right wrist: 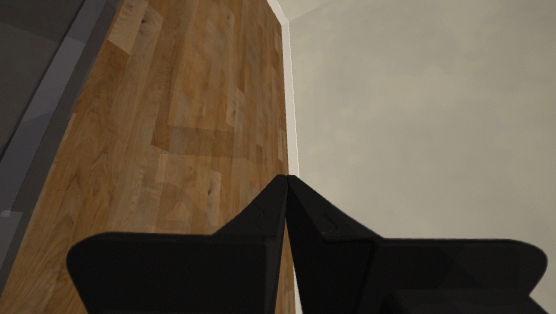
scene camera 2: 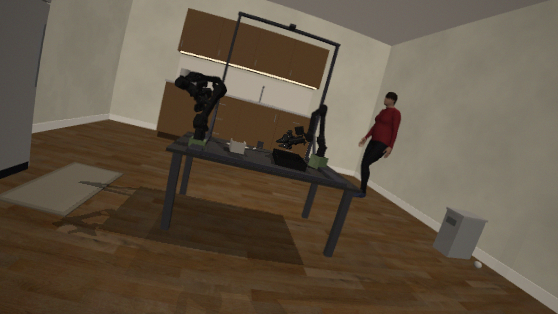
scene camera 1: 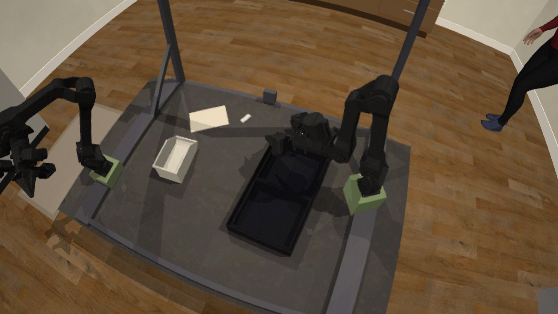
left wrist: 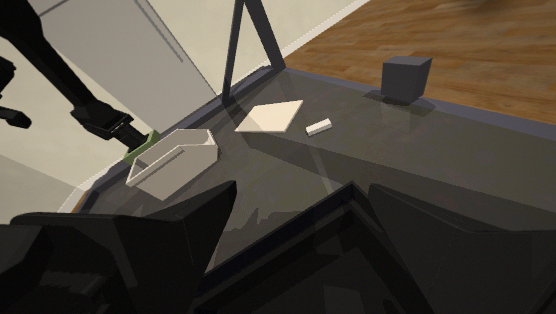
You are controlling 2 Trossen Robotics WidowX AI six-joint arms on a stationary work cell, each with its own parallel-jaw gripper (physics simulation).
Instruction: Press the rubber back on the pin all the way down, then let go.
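Pixels of known places: left gripper, fingertip midpoint: (scene camera 2: 277, 143) (scene camera 1: 275, 133) (left wrist: 301, 188); right gripper, fingertip midpoint: (right wrist: 285, 183) (scene camera 2: 209, 104) (scene camera 1: 32, 197); left arm's base at its link origin: (scene camera 2: 319, 156) (scene camera 1: 368, 186); right arm's base at its link origin: (scene camera 2: 198, 139) (scene camera 1: 104, 167) (left wrist: 139, 143).
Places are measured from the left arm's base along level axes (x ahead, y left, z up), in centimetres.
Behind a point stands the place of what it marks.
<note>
The rubber back and the pin cannot be made out in any view. My left gripper (scene camera 1: 271, 143) {y -24.3, x 24.7, z 0.4 cm} (left wrist: 301, 188) {y -24.3, x 24.7, z 0.4 cm} is open and empty, over the upper left end of a black two-compartment tray (scene camera 1: 257, 242) {y 8.2, x 36.1, z -7.7 cm} (left wrist: 287, 227) {y -22.4, x 27.1, z -4.7 cm} in scene camera 1. A small white block (scene camera 1: 245, 118) {y -40.0, x 32.8, z -8.5 cm} (left wrist: 319, 127) {y -39.8, x 32.2, z -8.5 cm} lies on the table beyond the fingers, beside a flat cream pad (scene camera 1: 209, 119) {y -42.6, x 46.8, z -8.8 cm} (left wrist: 272, 116) {y -43.2, x 45.4, z -8.8 cm}; I cannot tell whether either is a task object. My right gripper (right wrist: 285, 183) {y -1.8, x 98.2, z 19.4 cm} is shut with nothing between its fingertips, and points at the floor and wall, off the table.
An open white box (scene camera 1: 170, 173) {y -17.8, x 61.2, z -4.1 cm} (scene camera 2: 238, 148) {y -18.2, x 62.4, z -6.0 cm} (left wrist: 175, 172) {y -22.1, x 55.7, z -5.8 cm} stands left of the tray. A grey cube (scene camera 1: 270, 96) {y -47.0, x 22.0, z -5.3 cm} (left wrist: 405, 79) {y -46.8, x 21.6, z -5.5 cm} sits at the table's far edge. Dark frame posts (scene camera 1: 170, 45) {y -66.6, x 60.0, z 13.7 cm} rise from the table's edges. A person (scene camera 1: 525, 85) (scene camera 2: 385, 132) stands beyond the table at the right.
</note>
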